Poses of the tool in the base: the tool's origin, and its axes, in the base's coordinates. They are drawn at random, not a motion.
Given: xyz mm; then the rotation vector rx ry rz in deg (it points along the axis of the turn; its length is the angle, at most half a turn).
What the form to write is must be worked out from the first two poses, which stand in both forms.
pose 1, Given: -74.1 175.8 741.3 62.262 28.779 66.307
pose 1, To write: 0.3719 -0.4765 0.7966 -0.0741; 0.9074 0.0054 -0.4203 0.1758; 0.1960 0.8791 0.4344 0.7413; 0 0 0 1
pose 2, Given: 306.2 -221.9 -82.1 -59.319 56.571 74.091
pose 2, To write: 0.0390 -0.9992 -0.0064 0.3062; 0.2570 0.0038 0.9664 -0.2219; -0.9656 -0.0394 0.2570 -0.0821; 0 0 0 1
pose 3, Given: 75.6 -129.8 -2.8 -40.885 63.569 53.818
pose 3, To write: 0.1550 -0.8959 0.4163 0.0756; 0.2628 0.4436 0.8568 -0.1298; -0.9523 -0.0234 0.3042 -0.0028; 0 0 0 1
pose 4, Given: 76.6 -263.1 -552.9 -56.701 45.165 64.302
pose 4, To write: 0.2634 -0.9643 0.0278 0.0766; 0.3533 0.1232 0.9274 -0.2631; -0.8977 -0.2345 0.3731 -0.5529; 0 0 0 1
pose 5, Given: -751.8 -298.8 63.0 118.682 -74.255 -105.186
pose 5, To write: -0.0793 -0.5225 -0.8489 -0.7518; -0.6250 -0.6374 0.4507 -0.2988; -0.7766 0.5663 -0.2760 0.0630; 0 0 0 1
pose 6, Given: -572.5 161.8 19.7 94.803 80.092 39.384
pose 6, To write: 0.2268 0.5060 0.8322 -0.5725; 0.9680 -0.0229 -0.2499 0.1618; -0.1074 0.8622 -0.4950 0.0197; 0 0 0 1
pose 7, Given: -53.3 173.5 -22.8 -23.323 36.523 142.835
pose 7, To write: -0.8141 -0.5602 -0.1530 -0.0533; 0.4180 -0.7482 0.5153 0.1735; -0.4031 0.3555 0.8433 -0.0228; 0 0 0 1
